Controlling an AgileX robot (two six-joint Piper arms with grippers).
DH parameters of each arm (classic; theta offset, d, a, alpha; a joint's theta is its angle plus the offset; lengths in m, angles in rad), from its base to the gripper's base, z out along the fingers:
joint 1: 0 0.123 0 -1.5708
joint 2: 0.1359 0 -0.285 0
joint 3: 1.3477 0 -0.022 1.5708
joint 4: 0 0.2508 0 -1.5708
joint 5: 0 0 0.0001 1.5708
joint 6: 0 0.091 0 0
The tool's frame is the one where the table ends.
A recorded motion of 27 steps. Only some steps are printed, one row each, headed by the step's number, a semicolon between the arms.
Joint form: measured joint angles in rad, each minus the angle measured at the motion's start. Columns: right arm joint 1, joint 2, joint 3, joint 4, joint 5, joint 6; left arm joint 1, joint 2, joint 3, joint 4, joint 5, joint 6.
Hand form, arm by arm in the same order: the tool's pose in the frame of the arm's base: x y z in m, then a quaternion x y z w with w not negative. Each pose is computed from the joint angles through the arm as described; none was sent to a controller.
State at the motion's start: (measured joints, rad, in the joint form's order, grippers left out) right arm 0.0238 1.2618 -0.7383 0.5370 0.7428 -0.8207; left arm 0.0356 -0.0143 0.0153 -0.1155 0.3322 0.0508
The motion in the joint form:
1: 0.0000 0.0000 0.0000 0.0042 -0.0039 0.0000; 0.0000 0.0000 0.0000 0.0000 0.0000 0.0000
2: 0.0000 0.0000 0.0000 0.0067 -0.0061 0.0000; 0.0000 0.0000 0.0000 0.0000 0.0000 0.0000
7: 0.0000 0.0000 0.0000 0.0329 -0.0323 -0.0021; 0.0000 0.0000 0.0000 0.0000 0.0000 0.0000
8: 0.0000 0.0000 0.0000 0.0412 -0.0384 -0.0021; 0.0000 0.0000 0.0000 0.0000 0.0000 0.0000
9: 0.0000 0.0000 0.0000 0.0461 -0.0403 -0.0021; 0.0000 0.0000 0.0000 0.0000 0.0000 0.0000
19: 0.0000 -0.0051 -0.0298 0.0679 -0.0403 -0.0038; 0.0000 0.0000 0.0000 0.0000 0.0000 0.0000
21: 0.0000 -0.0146 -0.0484 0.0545 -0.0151 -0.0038; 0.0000 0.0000 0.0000 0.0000 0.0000 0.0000
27: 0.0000 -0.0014 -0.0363 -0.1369 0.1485 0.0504; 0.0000 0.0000 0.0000 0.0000 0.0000 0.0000
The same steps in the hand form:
1: 0.2254 0.0370 0.2416 -0.24274 0.92674 0.12500 0.25808; 0.0534 -0.0015 0.1790 -0.02546 0.78742 -0.02184 0.61550
2: 0.2256 0.0370 0.2418 -0.24165 0.92664 0.12536 0.25928; 0.0534 -0.0015 0.1790 -0.02546 0.78742 -0.02184 0.61550
7: 0.2280 0.0375 0.2432 -0.23062 0.92511 0.12789 0.27318; 0.0534 -0.0015 0.1790 -0.02546 0.78742 -0.02184 0.61550
8: 0.2286 0.0377 0.2436 -0.22707 0.92477 0.12931 0.27662; 0.0534 -0.0015 0.1790 -0.02546 0.78742 -0.02184 0.61550
9: 0.2288 0.0379 0.2438 -0.22522 0.92464 0.13059 0.27796; 0.0534 -0.0015 0.1790 -0.02546 0.78742 -0.02184 0.61550
19: 0.2330 0.0390 0.2541 -0.22121 0.91912 0.13479 0.29684; 0.0534 -0.0015 0.1790 -0.02546 0.78742 -0.02184 0.61550
21: 0.2324 0.0393 0.2604 -0.23109 0.91642 0.13350 0.29825; 0.0534 -0.0015 0.1790 -0.02546 0.78742 -0.02184 0.61550
27: 0.2168 0.0328 0.2443 -0.28119 0.93436 0.10877 0.18993; 0.0534 -0.0015 0.1790 -0.02546 0.78742 -0.02184 0.61550

